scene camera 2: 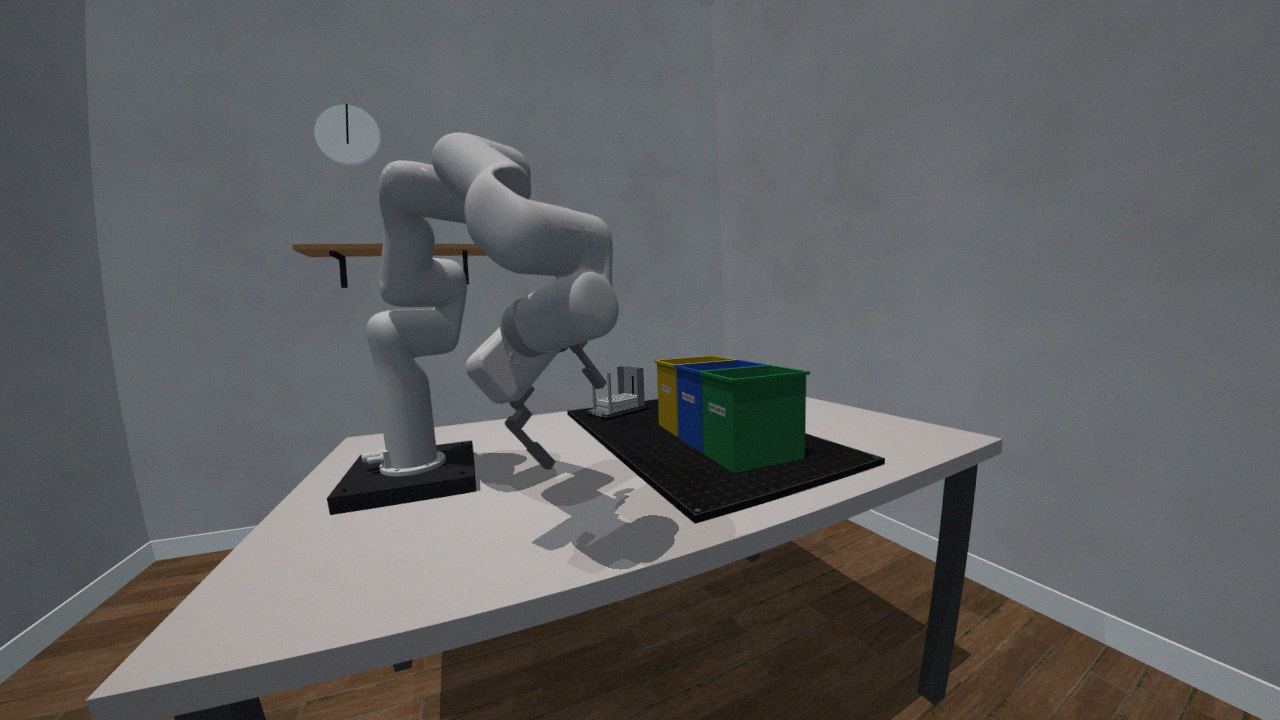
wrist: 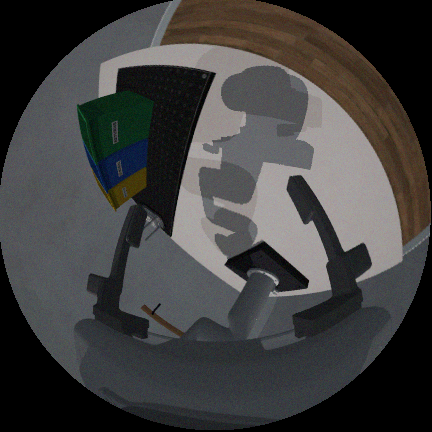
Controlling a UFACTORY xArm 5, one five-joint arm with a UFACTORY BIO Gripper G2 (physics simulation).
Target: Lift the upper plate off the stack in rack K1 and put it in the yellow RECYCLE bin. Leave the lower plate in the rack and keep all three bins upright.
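Labels:
My gripper: in scene camera 2 and in the wrist view. My gripper (scene camera 2: 514, 423), same spot as (wrist: 369, 256). Blue bin: in scene camera 2 and in the wrist view. Blue bin (wrist: 110, 170), same spot as (scene camera 2: 690, 385).

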